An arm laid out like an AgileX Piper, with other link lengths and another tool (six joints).
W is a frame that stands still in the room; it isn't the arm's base.
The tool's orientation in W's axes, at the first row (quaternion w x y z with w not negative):
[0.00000, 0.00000, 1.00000, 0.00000]
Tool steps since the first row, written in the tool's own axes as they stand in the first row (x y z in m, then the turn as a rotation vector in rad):
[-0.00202, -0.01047, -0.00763, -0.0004, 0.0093, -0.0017]
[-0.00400, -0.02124, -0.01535, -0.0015, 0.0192, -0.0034]
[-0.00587, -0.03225, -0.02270, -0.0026, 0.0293, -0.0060]
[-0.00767, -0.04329, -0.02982, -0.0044, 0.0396, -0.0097]
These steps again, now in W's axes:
[0.00202, -0.01047, 0.00763, 0.0004, 0.0093, 0.0017]
[0.00400, -0.02124, 0.01535, 0.0015, 0.0192, 0.0034]
[0.00587, -0.03225, 0.02270, 0.0026, 0.0293, 0.0060]
[0.00767, -0.04329, 0.02982, 0.0044, 0.0396, 0.0097]

